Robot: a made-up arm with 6 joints.
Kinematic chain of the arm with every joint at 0, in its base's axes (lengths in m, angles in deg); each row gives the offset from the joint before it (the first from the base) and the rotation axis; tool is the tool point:
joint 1: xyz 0 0 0.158 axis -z
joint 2: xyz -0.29 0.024 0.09 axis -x
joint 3: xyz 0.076 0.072 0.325 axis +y
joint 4: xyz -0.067 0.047 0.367 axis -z
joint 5: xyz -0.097 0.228 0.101 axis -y
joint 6: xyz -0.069 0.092 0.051 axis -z
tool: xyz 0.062 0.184 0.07
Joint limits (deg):
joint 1: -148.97..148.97
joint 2: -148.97..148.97
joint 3: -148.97..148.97
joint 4: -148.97..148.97
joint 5: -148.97..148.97
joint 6: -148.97..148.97
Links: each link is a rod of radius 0.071 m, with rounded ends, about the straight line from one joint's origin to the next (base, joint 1, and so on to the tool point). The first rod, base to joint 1, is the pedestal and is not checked.
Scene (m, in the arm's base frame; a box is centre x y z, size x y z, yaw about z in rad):
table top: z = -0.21
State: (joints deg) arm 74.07 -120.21 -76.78 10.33 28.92 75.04
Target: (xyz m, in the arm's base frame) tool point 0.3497 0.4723 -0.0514
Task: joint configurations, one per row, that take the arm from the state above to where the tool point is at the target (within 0.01 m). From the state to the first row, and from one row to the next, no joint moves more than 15 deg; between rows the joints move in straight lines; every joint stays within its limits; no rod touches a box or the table.
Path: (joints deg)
1: 75.12 -105.68 -84.59 2.25 32.69 72.74
2: 76.16 -91.15 -92.40 -5.82 36.47 70.44
3: 77.21 -76.62 -100.22 -13.90 40.24 68.13
4: 78.26 -62.09 -108.03 -21.97 44.01 65.83
5: 79.31 -47.55 -115.84 -30.05 47.78 63.53
6: 80.35 -33.02 -123.65 -38.12 51.56 61.23
7: 81.40 -18.49 -131.46 -46.20 55.33 58.93

